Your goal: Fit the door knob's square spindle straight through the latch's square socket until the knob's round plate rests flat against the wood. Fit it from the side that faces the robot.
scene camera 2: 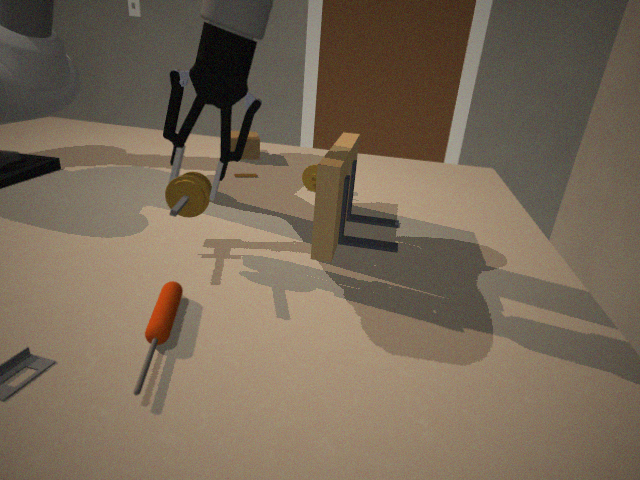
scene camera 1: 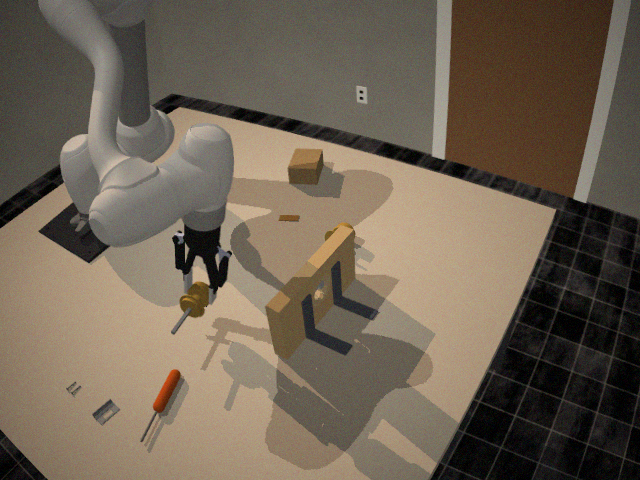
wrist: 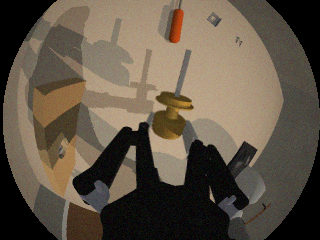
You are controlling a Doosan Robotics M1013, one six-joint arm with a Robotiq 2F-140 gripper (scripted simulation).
Path:
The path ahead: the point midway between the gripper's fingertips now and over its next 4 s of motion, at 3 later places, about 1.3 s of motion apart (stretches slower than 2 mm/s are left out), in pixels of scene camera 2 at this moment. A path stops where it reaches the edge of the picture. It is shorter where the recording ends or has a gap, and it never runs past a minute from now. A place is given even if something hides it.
My gripper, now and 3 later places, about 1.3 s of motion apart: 192, 191; 211, 184; 230, 178; 246, 174

